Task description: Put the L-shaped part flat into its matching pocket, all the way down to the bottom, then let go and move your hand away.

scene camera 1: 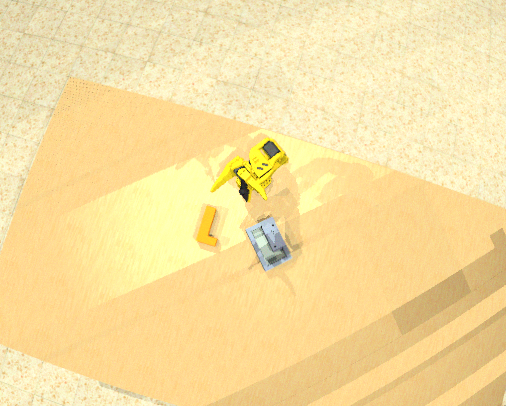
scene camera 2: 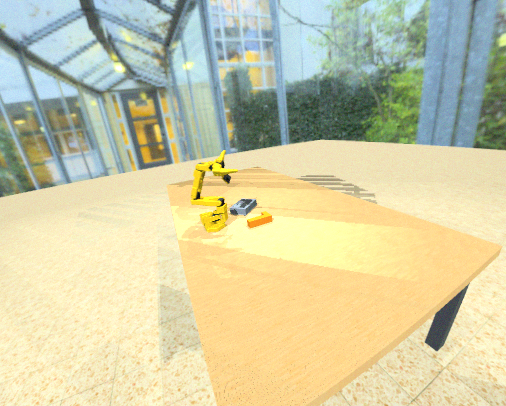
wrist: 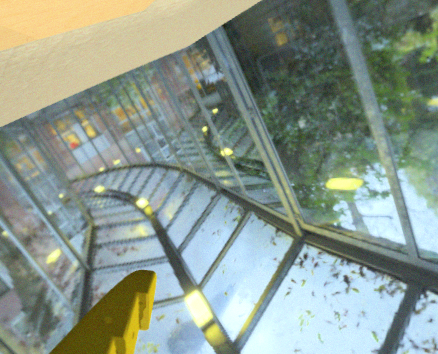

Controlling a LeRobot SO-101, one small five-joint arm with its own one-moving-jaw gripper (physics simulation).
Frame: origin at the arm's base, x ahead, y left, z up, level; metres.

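Where they show: hand at its tool point: (scene camera 1: 213, 191) (scene camera 2: 236, 170) (wrist: 153, 292); arm's base at its link origin: (scene camera 2: 218, 225).
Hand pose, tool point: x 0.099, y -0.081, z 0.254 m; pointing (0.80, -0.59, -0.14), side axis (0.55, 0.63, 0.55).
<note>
Things, the pixels of their top centre, and the offset from my tool point. Level surfaces: height alone.
- orange L-shaped part at its top centre: (scene camera 1: 210, 225) (scene camera 2: 258, 216) 0.069 m ahead, 0.003 m right, 0.224 m down
- grey block at its top centre: (scene camera 1: 269, 243) (scene camera 2: 243, 203) 0.073 m ahead, 0.179 m left, 0.218 m down
- wooden table at its surface level: 0.254 m down
The orange L-shaped part (scene camera 1: 206, 223) (scene camera 2: 259, 220) lies flat on the table, outside the pocket and a little apart from the grey block. The grey block (scene camera 1: 273, 235) (scene camera 2: 247, 208) sits on the table beside it. Its pocket is open at the top and shows no part inside. My gripper (scene camera 1: 239, 195) (scene camera 2: 230, 161) is fully open and empty, raised high above the table, with its jaws spread wide. In the wrist view one yellow notched jaw shows at the lower left; the part and the block do not show there.
The wooden table (scene camera 1: 150, 240) (scene camera 2: 320, 280) carries bands of light and shadow. The yellow arm base (scene camera 2: 214, 221) stands near one long table edge, close to the block. Pale tiled floor (scene camera 1: 350, 65) lies past that edge.
</note>
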